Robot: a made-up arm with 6 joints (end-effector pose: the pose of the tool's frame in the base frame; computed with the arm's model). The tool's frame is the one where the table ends.
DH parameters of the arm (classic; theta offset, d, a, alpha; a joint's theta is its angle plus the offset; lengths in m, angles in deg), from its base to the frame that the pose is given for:
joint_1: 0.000 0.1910 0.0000 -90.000
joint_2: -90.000 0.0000 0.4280 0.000
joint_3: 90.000 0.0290 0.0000 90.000
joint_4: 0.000 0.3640 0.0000 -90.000
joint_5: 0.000 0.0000 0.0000 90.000
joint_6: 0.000 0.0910 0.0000 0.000
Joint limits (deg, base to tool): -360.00..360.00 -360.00..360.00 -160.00..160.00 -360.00..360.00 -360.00..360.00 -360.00..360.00
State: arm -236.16 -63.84 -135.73 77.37 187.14 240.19
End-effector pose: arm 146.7 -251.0 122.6 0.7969 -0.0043 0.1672 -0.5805
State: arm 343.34 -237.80 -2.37 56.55 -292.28 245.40
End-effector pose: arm 684.5 -101.2 -275.6 0.3637 -0.5263 0.7338 0.2284
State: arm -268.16 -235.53 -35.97 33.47 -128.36 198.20
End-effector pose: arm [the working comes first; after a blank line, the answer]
Working (the frame after each row of the table, in the pose's form):
after joint_1: 0.0 0.0 191.0 0.4919 -0.4919 -0.5080 0.5080
after joint_2: -11.3 352.7 -51.2 0.3193 -0.6203 -0.3394 0.6309
after joint_3: -40.3 351.7 -51.2 0.4983 -0.5013 0.4854 0.5146
after joint_4: -52.0 715.4 -41.7 0.0079 0.4733 0.0191 -0.8807
after joint_5: -52.0 715.4 -41.7 0.6917 0.4245 -0.0308 0.5834

-10.8 658.7 16.3 0.6855 0.0976 0.4143 -0.5907
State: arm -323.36 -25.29 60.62 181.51 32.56 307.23
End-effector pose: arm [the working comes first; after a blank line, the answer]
Working (the frame after each row of the table, in the pose's form):
after joint_1: 0.0 0.0 191.0 0.6713 -0.6713 -0.2223 0.2223
after joint_2: -146.7 -109.1 578.0 0.5470 -0.1715 -0.6860 -0.4481
after joint_3: -164.0 -85.8 578.0 0.9046 -0.0954 0.2881 0.2995
after joint_4: 4.9 39.8 874.9 0.0156 -0.4248 0.5720 -0.7015
after joint_5: 4.9 39.8 874.9 0.3246 -0.0253 -0.0006 -0.9455

9.2 41.4 965.8 0.1294 0.0224 0.0118 0.9913
